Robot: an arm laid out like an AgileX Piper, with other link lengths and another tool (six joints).
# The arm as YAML. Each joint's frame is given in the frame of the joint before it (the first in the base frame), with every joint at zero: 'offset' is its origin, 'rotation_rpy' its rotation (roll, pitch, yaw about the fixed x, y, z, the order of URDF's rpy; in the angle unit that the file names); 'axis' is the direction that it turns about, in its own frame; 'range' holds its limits. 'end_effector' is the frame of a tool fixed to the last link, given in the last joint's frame.
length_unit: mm
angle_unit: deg
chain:
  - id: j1
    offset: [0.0, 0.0, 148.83]
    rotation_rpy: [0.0, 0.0, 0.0]
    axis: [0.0, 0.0, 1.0]
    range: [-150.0, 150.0]
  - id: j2
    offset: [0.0, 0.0, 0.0]
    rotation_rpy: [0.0, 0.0, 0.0]
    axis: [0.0, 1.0, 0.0]
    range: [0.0, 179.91]
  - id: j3
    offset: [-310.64, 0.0, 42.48]
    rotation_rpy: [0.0, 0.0, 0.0]
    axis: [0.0, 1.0, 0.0]
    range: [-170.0, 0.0]
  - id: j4
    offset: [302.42, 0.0, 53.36]
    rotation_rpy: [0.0, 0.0, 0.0]
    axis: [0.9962, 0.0, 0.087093]
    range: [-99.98, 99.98]
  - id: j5
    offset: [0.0, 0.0, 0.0]
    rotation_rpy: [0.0, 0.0, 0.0]
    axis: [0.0, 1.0, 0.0]
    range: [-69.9, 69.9]
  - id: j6
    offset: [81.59, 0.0, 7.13]
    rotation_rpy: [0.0, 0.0, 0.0]
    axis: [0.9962, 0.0, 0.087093]
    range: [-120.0, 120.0]
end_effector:
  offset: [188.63, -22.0, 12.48]
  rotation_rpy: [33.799, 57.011, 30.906]
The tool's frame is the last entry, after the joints.
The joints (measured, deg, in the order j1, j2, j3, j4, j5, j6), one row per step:
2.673, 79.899, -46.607, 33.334, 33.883, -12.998
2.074, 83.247, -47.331, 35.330, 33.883, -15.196
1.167, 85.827, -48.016, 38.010, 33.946, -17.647
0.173, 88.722, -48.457, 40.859, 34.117, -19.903
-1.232, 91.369, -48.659, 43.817, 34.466, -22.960
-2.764, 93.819, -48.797, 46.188, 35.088, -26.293
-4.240, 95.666, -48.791, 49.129, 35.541, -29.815
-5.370, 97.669, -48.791, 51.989, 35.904, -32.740
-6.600, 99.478, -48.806, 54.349, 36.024, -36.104
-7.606, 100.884, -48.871, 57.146, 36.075, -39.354
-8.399, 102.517, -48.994, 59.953, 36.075, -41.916
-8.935, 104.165, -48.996, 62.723, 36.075, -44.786
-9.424, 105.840, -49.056, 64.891, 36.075, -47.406
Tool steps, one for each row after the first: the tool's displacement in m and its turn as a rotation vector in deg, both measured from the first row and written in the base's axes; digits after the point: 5 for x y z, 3 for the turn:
0.00447, 0.00035, -0.01618, 0.568, 1.958, 0.196
0.00977, 0.00001, -0.02679, 1.690, 3.115, -0.075
0.01278, -0.00061, -0.04136, 3.104, 4.907, -0.707
0.01458, -0.00384, -0.05558, 4.372, 6.434, -1.144
0.01477, -0.00859, -0.06941, 5.235, 7.824, -1.061
0.01627, -0.01240, -0.07872, 6.451, 8.405, -1.236
0.01722, -0.01424, -0.08901, 7.831, 9.199, -1.641
0.01906, -0.01888, -0.09838, 8.502, 9.421, -1.667
0.02285, -0.02187, -0.10401, 9.426, 9.086, -1.925
0.02633, -0.02375, -0.11103, 10.586, 9.110, -2.650
0.02864, -0.02407, -0.11888, 11.533, 9.126, -2.927
0.03003, -0.02507, -0.12753, 12.127, 9.271, -2.993

